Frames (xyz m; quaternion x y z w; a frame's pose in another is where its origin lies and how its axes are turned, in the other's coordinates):
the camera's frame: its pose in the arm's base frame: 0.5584 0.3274 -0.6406 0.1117 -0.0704 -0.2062 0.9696
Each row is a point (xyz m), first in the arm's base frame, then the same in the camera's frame.
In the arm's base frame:
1: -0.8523 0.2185 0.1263
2: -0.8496 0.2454 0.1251
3: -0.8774 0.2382 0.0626
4: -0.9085 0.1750 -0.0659
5: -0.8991 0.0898 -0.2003
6: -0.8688 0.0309 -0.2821
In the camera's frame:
1: -1.1621 -0.4504 1.0181
2: -1.1710 -0.4257 1.0114
3: -1.1988 -0.4582 0.9575
4: -1.2123 -0.5579 0.8511
5: -1.1806 -0.6632 0.7356
6: -1.1361 -0.7240 0.6622

